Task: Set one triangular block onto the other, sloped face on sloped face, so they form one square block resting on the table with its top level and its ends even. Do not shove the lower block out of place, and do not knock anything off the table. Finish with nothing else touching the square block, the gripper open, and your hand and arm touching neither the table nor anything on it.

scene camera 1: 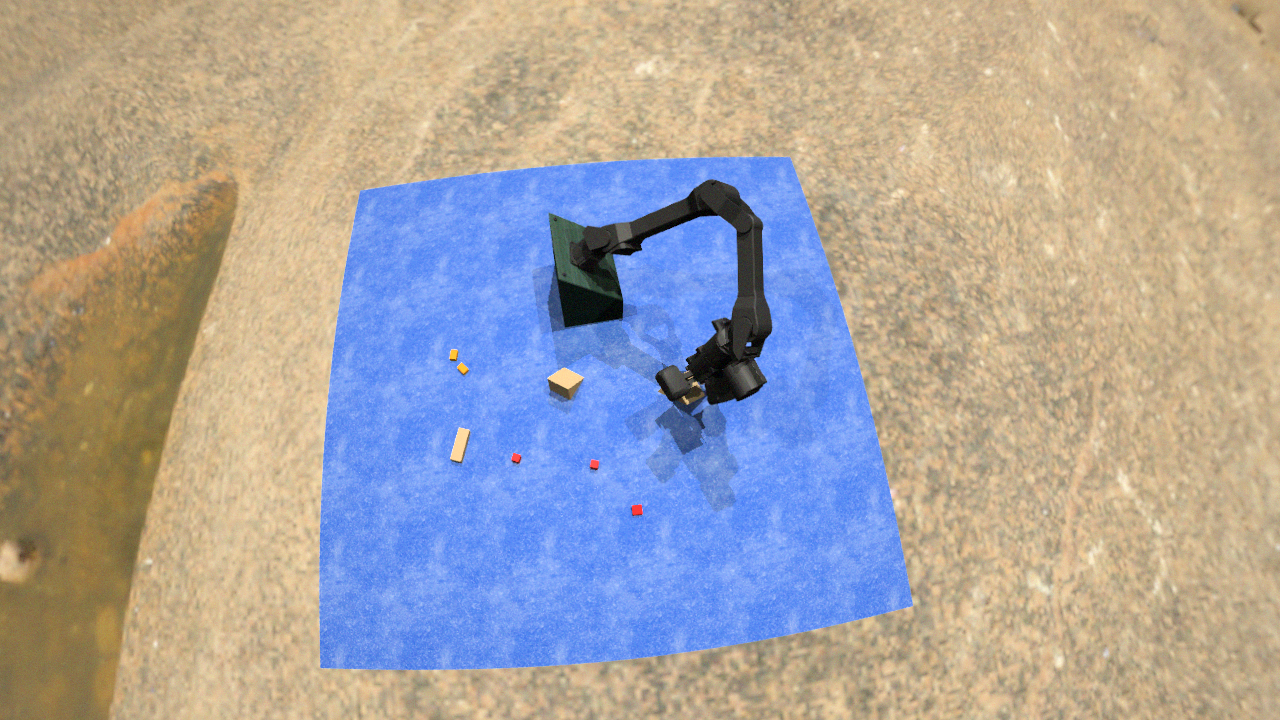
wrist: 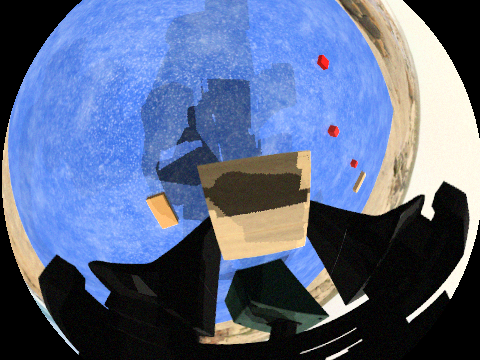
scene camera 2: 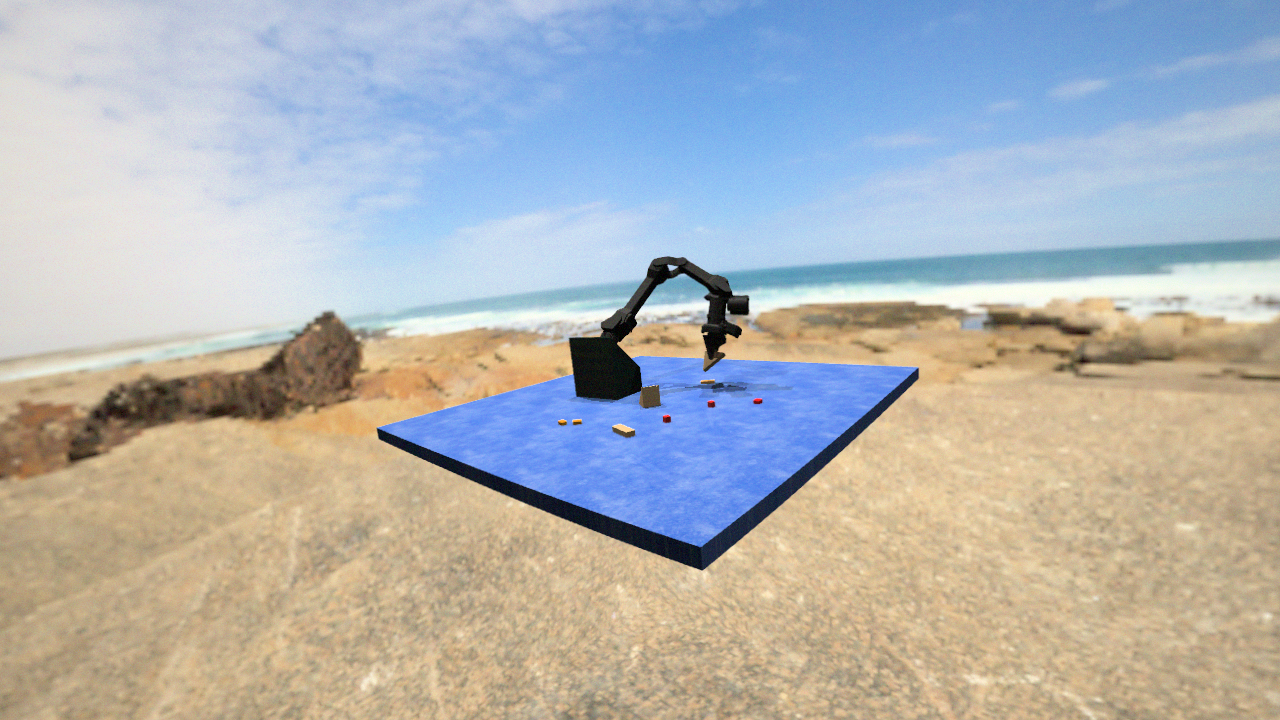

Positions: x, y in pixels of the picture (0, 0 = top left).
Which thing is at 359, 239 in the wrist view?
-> The gripper.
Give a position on a tan triangular block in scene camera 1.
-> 564, 382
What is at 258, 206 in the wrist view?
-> A tan triangular block.
